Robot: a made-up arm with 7 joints. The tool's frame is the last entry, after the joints. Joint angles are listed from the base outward.
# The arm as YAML. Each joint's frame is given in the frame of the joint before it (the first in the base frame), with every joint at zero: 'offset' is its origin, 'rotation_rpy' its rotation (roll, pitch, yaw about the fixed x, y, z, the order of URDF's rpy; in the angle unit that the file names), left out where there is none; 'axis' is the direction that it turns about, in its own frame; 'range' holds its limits. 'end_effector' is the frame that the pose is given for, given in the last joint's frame.
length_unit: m
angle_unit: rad
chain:
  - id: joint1
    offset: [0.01, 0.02, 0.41]
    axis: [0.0, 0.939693, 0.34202]
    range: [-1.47, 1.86]
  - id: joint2
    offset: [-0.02, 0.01, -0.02]
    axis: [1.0, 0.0, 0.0]
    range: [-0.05, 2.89]
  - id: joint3
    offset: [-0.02, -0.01, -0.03]
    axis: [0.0, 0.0, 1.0]
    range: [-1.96, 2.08]
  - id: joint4
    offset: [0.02, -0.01, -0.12]
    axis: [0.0, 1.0, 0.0]
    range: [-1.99, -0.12]
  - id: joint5
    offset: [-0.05, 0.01, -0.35]
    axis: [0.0, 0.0, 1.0]
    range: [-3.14, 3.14]
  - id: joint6
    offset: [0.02, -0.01, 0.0]
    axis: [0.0, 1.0, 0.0]
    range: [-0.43, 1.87]
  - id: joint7
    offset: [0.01, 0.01, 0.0]
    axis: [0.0, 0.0, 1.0]
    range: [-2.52, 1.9]
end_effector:
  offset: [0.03, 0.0, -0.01]
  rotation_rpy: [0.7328, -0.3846, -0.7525]
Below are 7 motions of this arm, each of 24 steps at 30 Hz.
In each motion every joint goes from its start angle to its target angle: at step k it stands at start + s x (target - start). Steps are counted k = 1, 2, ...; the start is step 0. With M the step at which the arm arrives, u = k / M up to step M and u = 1 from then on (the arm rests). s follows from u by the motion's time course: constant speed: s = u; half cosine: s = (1 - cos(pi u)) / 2; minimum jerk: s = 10 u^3 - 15 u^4 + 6 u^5.
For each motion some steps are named. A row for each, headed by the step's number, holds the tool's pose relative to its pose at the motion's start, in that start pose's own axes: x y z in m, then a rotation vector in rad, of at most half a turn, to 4 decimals.
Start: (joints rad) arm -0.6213 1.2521 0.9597 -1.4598 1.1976 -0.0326 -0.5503
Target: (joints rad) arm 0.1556 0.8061 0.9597 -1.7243 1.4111 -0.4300 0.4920
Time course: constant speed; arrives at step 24
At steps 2, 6, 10, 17, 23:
2: -0.0078 -0.0006 0.0164 0.0152 0.0728 0.0522
6: -0.0228 0.0030 0.0495 0.0546 0.2211 0.1446
10: -0.0367 0.0131 0.0821 0.1074 0.3690 0.2217
17: -0.0560 0.0444 0.1349 0.2347 0.6129 0.3242
23: -0.0659 0.0826 0.1730 0.3779 0.7907 0.3872

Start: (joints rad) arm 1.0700 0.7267 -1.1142 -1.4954 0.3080 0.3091 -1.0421
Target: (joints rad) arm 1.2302 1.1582 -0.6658 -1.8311 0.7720 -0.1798 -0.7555
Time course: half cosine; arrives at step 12
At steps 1, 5, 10, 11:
1: -0.0024 0.0011 0.0023 0.0120 0.0115 0.0035
5: -0.0486 0.0273 0.0539 0.2643 0.2311 0.0417
10: -0.0987 0.0873 0.1370 0.6748 0.4661 -0.0016
11: -0.1016 0.0936 0.1436 0.7115 0.4781 -0.0092

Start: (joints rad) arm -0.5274 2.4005 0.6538 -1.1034 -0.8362 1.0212 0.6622
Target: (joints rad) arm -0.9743 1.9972 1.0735 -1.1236 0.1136 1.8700 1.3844
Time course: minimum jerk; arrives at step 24
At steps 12, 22, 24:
12: -0.1634 -0.0371 -0.0127 -0.2668 1.2221 0.1247
22: -0.3012 -0.0633 0.0715 -0.5639 2.3386 -0.0072
24: -0.3023 -0.0634 0.0727 -0.5680 2.3489 -0.0098

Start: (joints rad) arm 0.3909 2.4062 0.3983 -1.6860 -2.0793 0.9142 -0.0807
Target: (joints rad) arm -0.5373 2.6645 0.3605 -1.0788 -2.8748 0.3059 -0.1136
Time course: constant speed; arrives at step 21
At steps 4, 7, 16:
4: 0.0401 -0.0827 0.0472 -0.0412 -0.2582 -0.2285
7: 0.0584 -0.1433 0.0974 -0.0846 -0.4797 -0.3692
16: 0.0446 -0.2785 0.3085 -0.2740 -1.2489 -0.5977

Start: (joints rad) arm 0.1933 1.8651 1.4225 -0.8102 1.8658 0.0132 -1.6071
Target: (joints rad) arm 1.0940 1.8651 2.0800 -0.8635 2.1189 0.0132 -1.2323
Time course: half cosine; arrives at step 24
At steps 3, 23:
3: 0.0006 -0.0003 -0.0016 0.0024 0.0080 0.0150
23: 0.0278 -0.0289 -0.0406 0.0358 0.2336 0.3911

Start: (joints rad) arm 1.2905 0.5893 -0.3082 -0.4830 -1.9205 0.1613 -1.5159
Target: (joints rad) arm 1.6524 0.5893 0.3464 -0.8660 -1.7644 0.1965 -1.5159
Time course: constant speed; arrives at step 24
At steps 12, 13, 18, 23, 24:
12: 0.0329 0.0008 0.0020 0.0620 0.0962 0.3437
13: 0.0376 0.0002 0.0021 0.0640 0.1003 0.3731
18: 0.0657 -0.0031 0.0026 0.0657 0.1120 0.5205
23: 0.1011 -0.0063 0.0039 0.0530 0.1093 0.6664
24: 0.1091 -0.0069 0.0044 0.0487 0.1071 0.6952

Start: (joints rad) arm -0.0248 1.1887 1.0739 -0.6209 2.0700 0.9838 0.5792
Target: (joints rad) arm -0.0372 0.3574 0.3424 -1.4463 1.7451 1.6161 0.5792
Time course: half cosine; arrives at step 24
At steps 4, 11, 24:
4: -0.0201 0.0023 -0.0134 0.0244 0.0604 -0.0794
11: -0.1691 0.0214 -0.0747 0.0965 0.4763 -0.4808
24: -0.4649 0.0378 -0.0399 -0.1133 1.2393 -0.9543

